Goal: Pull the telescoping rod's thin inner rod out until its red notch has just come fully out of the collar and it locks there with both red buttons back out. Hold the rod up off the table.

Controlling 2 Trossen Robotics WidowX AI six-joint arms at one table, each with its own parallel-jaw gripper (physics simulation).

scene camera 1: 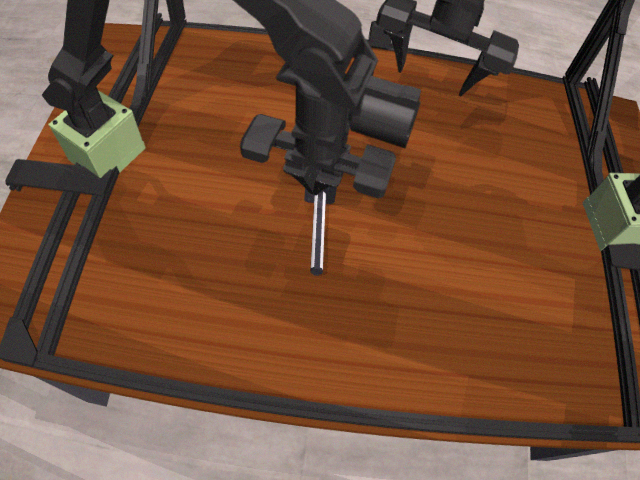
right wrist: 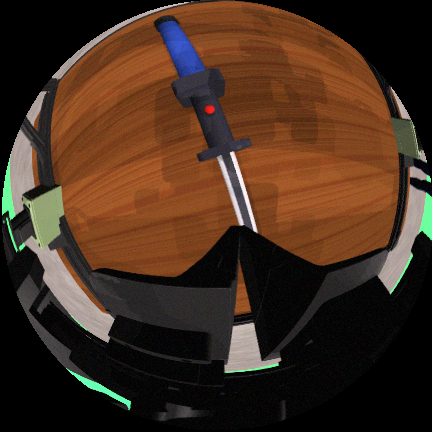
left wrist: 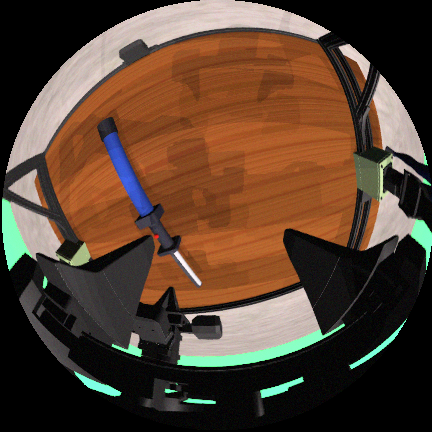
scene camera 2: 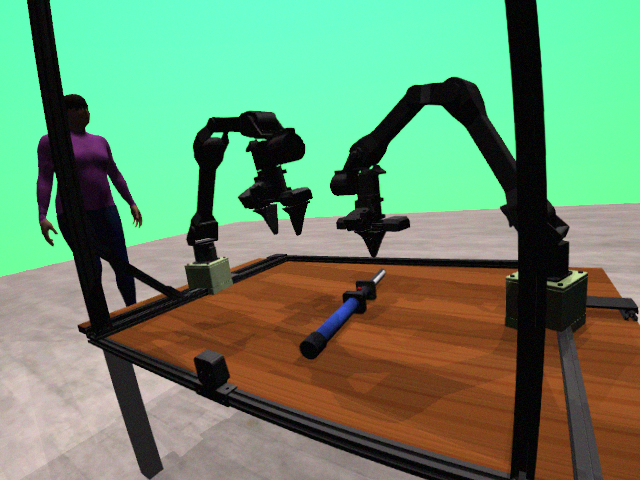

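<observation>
The rod lies on the table. Its blue handle (scene camera 2: pixel 336 321) (left wrist: pixel 127 175) (right wrist: pixel 184 52) has a black end cap. One red button (scene camera 2: pixel 359 288) (left wrist: pixel 156 236) (right wrist: pixel 209 109) shows on the dark collar section between two black flanges. The silver inner rod (scene camera 1: pixel 318 232) (scene camera 2: pixel 379 276) (left wrist: pixel 187 267) (right wrist: pixel 237 190) sticks out beyond; no red notch shows on it. My right gripper (scene camera 1: pixel 316 191) (scene camera 2: pixel 373 255) (left wrist: pixel 171 287) (right wrist: pixel 236 232) is shut and empty, tips above the rod. My left gripper (scene camera 1: pixel 430 82) (scene camera 2: pixel 286 234) (left wrist: pixel 219 239) is open, empty and raised. The right arm hides the handle in scene camera 1.
The wooden table (scene camera 1: pixel 206 335) (scene camera 2: pixel 439 361) is edged by a dark metal frame (scene camera 1: pixel 289 405). A small black box (scene camera 2: pixel 210 367) (left wrist: pixel 134 51) sits on the frame beyond the handle end. Dark uprights rise at the sides. A person (scene camera 2: pixel 93 160) stands beyond the table at the left in scene camera 2.
</observation>
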